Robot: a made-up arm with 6 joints.
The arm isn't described. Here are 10 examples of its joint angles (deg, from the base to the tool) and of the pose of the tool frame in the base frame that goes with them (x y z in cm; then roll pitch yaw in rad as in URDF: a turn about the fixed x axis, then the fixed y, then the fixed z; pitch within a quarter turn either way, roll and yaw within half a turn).
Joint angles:
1: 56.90 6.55 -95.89 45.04 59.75 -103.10
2: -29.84 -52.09 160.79 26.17 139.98 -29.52
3: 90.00 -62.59 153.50 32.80 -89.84 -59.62
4: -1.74 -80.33 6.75 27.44 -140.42 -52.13
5: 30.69 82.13 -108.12 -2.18 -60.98 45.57
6: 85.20 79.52 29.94 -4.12 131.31 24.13
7: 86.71 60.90 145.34 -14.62 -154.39 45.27
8: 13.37 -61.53 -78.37 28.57 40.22 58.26
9: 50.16 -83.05 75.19 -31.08 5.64 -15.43
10: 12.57 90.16 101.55 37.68 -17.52 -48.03
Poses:
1: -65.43 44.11 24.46 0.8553 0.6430 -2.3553
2: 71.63 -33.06 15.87 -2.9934 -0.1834 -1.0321
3: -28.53 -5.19 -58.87 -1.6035 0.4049 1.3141
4: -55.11 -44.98 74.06 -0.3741 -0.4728 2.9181
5: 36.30 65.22 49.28 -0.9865 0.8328 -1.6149
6: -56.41 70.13 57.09 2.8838 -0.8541 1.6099
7: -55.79 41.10 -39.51 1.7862 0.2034 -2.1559
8: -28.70 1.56 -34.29 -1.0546 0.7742 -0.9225
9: 53.24 -8.04 63.82 1.5165 0.5186 2.4162
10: 45.78 45.94 -22.84 -0.7992 -0.7550 -2.1134
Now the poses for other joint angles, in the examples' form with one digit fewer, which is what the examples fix.
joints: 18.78 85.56 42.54 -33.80 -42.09 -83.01
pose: -60.7 45.5 -55.0 -2.792 -0.009 -1.760
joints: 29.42 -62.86 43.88 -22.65 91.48 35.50
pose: -12.0 -46.7 52.4 -3.071 0.568 -2.278
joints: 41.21 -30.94 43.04 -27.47 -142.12 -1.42
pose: -42.2 -66.3 35.2 -1.766 -0.666 3.041
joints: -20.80 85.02 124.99 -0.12 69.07 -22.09
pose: 51.1 60.4 13.1 -0.229 0.054 2.454
